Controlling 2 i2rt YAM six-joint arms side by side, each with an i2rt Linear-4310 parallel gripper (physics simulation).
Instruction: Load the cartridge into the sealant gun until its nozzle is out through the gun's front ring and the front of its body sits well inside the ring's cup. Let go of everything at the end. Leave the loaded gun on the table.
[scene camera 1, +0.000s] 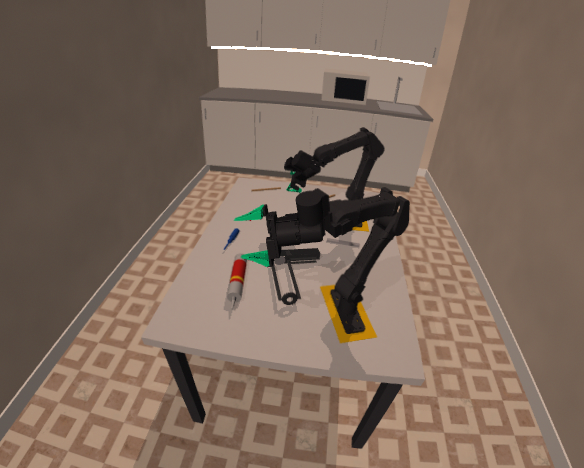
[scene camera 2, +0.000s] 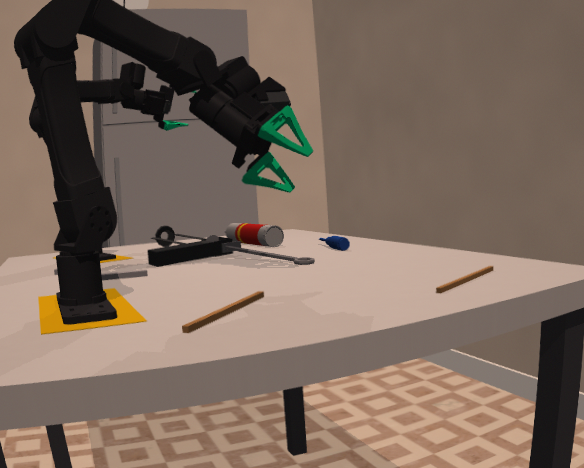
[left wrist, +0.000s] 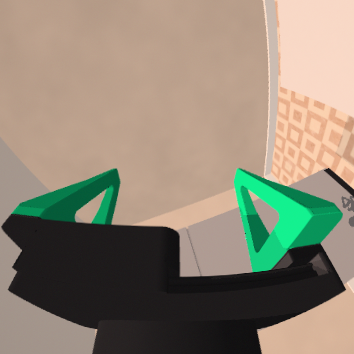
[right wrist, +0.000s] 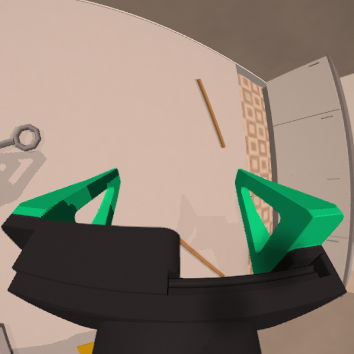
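The red and grey cartridge lies on its side on the table, outside the gun, its thin nozzle toward the bottom of scene camera 1. The black sealant gun lies to its right there, with its front ring toward the same side and its handle flat. The gun's rod ends in a grey loop. My left gripper is open and empty, raised above the table. My right gripper is open and empty, above the table's far part in scene camera 1.
A blue screwdriver lies beyond the cartridge in scene camera 1. Two wooden sticks lie apart, one farther from the arms, the other nearer. A grey bar lies between the arm bases.
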